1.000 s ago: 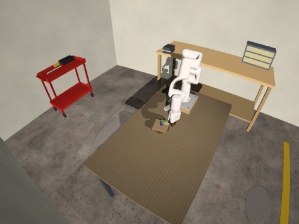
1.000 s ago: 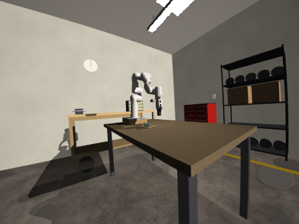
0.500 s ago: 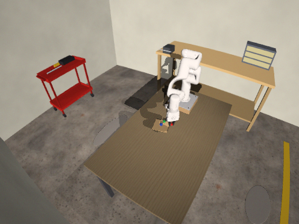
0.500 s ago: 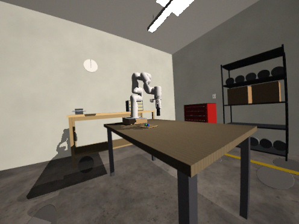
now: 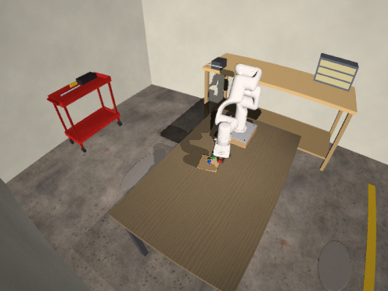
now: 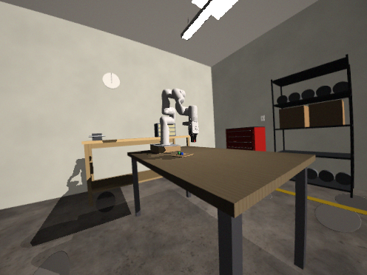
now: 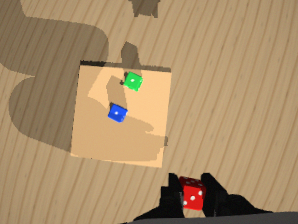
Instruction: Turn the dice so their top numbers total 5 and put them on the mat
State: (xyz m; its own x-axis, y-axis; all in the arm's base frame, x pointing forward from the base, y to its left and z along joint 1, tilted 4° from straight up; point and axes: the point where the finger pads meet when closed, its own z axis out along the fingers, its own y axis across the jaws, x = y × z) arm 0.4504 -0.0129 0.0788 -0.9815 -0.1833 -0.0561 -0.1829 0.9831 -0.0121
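My gripper is now 50 mm past the blue die, 100 mm to the left of it and 110 mm above it. The rest, counted from my hand: tan mat 50 mm behind, 100 mm to the right, 120 mm below; red die 10 mm below; green die 100 mm behind, 80 mm to the right, 110 mm below.
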